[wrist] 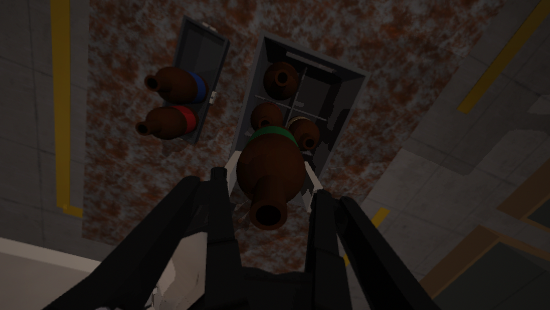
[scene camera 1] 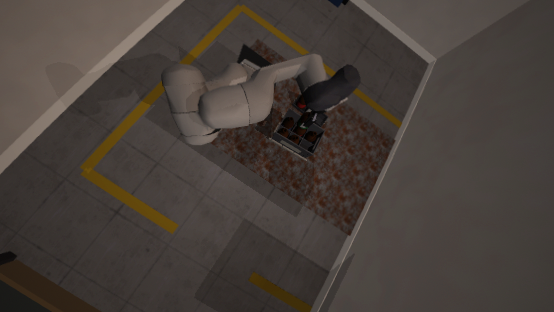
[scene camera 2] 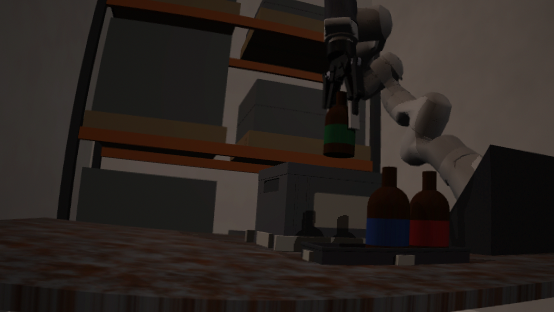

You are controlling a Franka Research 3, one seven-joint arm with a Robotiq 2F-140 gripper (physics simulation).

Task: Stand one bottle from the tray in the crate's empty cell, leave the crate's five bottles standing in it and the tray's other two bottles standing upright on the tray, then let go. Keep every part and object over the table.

Labels:
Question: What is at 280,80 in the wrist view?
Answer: A blue-labelled bottle.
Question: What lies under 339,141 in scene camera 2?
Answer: A green-labelled brown bottle.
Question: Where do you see a blue-labelled bottle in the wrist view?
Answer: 177,86

